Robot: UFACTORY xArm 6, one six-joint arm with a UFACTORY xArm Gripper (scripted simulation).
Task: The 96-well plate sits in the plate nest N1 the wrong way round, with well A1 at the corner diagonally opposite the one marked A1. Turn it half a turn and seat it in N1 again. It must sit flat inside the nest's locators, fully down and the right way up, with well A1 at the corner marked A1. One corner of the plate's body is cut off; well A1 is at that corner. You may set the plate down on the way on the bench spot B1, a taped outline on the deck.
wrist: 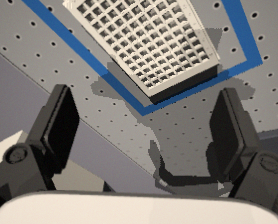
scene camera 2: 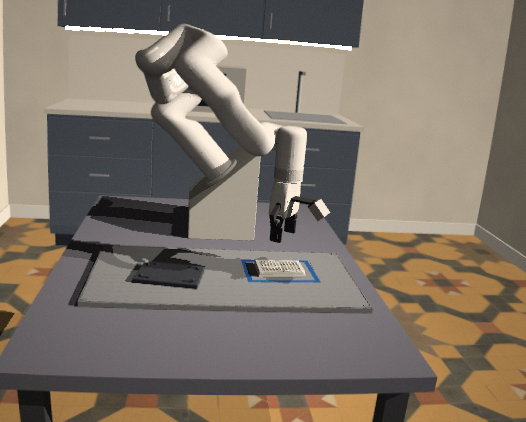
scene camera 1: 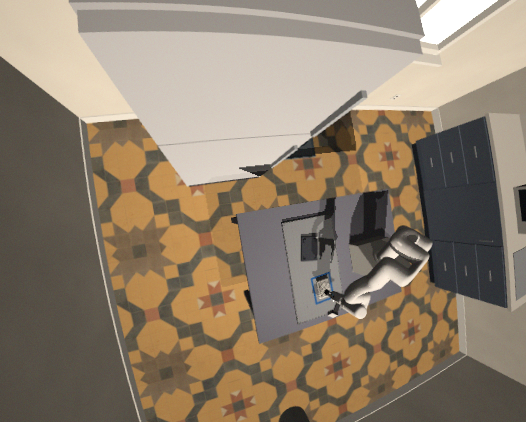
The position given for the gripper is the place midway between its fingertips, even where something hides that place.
Observation:
In view: the gripper point(scene camera 2: 282, 236) and a white 96-well plate point(scene camera 2: 265, 268).

